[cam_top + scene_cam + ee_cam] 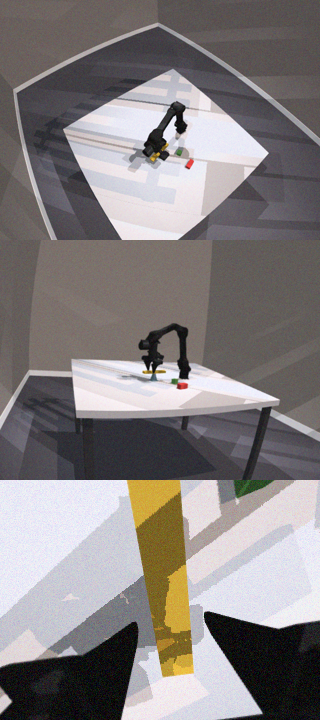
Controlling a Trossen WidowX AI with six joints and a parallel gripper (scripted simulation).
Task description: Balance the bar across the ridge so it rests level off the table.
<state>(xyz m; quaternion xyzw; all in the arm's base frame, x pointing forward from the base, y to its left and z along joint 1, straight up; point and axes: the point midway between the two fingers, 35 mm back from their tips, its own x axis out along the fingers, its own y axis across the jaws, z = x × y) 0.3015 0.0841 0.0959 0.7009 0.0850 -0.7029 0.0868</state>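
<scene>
The yellow bar lies 3 cm behind my gripper tip and 1 cm to the right of it. Round my gripper tip: red block 16 cm behind, 20 cm to the left, 4 cm below; green cube 15 cm behind, 7 cm to the left, 4 cm below.
</scene>
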